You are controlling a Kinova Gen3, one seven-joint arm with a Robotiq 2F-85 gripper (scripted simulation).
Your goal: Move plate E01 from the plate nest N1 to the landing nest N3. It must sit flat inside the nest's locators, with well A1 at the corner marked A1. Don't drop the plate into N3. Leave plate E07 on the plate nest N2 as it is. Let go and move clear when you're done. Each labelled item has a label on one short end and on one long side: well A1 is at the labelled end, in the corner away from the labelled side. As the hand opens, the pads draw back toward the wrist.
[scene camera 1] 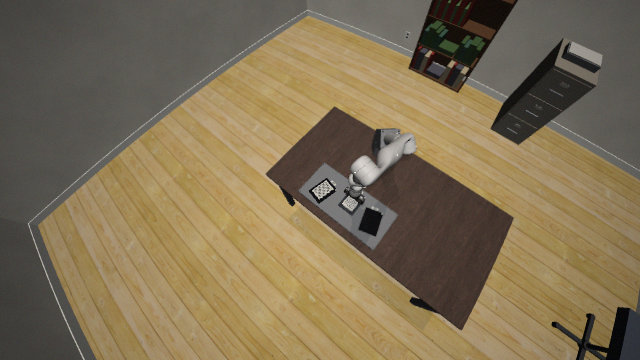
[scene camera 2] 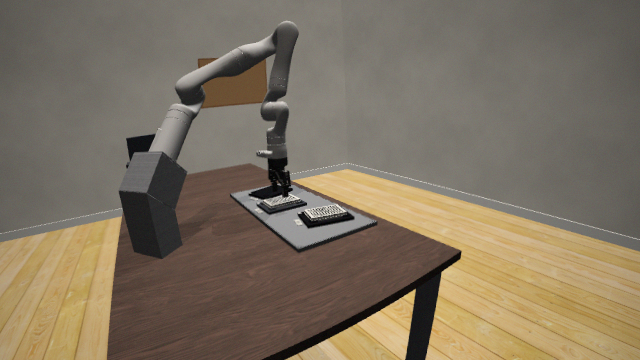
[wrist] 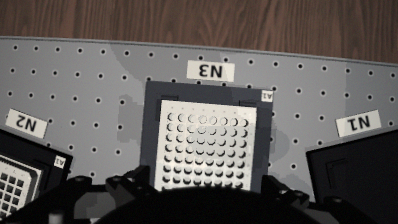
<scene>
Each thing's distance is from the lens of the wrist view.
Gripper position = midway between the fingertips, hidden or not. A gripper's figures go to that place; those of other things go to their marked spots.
my gripper (wrist: 205, 183): 0.17 m
landing nest N3 (wrist: 196, 93): 0.20 m
</scene>
